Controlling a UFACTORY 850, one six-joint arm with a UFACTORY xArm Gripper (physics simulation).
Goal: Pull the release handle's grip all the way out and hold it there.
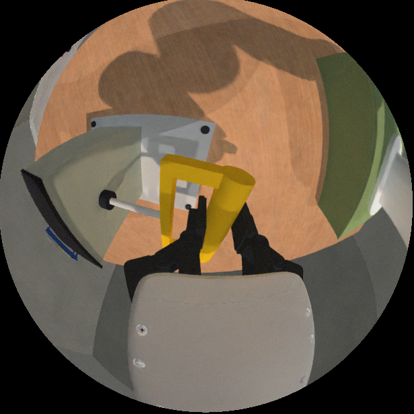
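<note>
The yellow release handle (192, 169) is a frame with a thick round grip (226, 215) on its right side. My gripper (219, 209) is shut on the grip, with one black finger inside the frame opening and the other on the grip's right side. A pale metal rod (135, 206) runs from a black collar (107, 200) on the housing to the frame's left bar, and a good length of it shows. The grey-green housing (90, 175) stands to the left. The far end of the rod is hidden behind the frame.
The housing has a grey base plate (167, 125) with dark bolts on the wooden table top (270, 150). A green block-like object (348, 140) stands at the right, with a white rounded part (387, 175) beside it. Dark shadows lie on the wood at the top.
</note>
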